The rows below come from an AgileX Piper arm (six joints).
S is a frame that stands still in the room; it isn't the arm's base.
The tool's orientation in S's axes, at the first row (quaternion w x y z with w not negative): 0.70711, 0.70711, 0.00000, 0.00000
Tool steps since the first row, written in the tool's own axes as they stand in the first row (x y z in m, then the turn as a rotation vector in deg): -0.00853, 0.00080, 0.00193, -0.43, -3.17, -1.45; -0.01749, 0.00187, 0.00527, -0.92, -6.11, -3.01; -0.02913, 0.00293, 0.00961, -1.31, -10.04, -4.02; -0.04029, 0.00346, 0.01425, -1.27, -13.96, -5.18; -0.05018, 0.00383, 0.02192, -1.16, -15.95, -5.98
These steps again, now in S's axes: -0.00853, -0.00193, 0.00080, -0.43, 1.45, -3.17; -0.01749, -0.00527, 0.00187, -0.92, 3.01, -6.11; -0.02913, -0.00961, 0.00293, -1.31, 4.02, -10.04; -0.04029, -0.01425, 0.00346, -1.27, 5.18, -13.96; -0.05018, -0.02192, 0.00383, -1.16, 5.98, -15.95
